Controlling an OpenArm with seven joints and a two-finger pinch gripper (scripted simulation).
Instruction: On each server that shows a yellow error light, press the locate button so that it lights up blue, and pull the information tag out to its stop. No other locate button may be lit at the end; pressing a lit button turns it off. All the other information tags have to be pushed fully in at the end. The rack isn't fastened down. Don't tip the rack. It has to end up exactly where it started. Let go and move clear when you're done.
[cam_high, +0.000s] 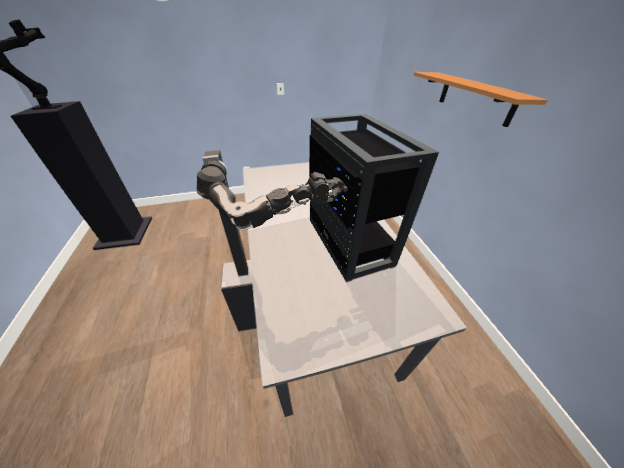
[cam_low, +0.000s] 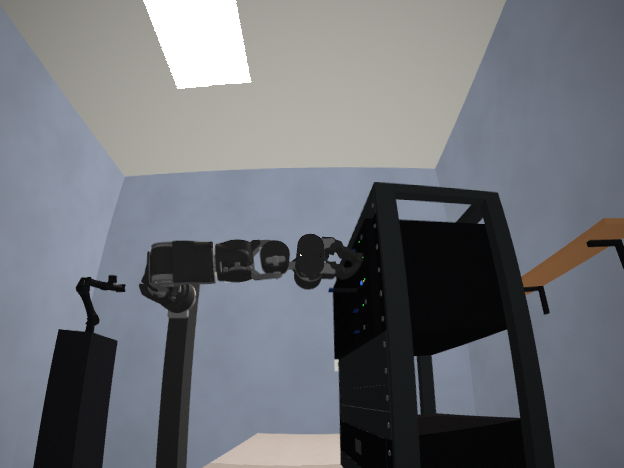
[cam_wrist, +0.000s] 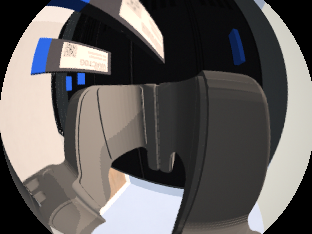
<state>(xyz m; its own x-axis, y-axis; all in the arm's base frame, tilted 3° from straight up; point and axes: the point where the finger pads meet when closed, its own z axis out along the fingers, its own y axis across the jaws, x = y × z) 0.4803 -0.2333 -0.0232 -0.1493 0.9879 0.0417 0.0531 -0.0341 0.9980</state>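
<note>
The locate button lies 10 mm ahead of my hand. Also, from my hand: information tag 20 mm behind, 50 mm to the left.
</note>
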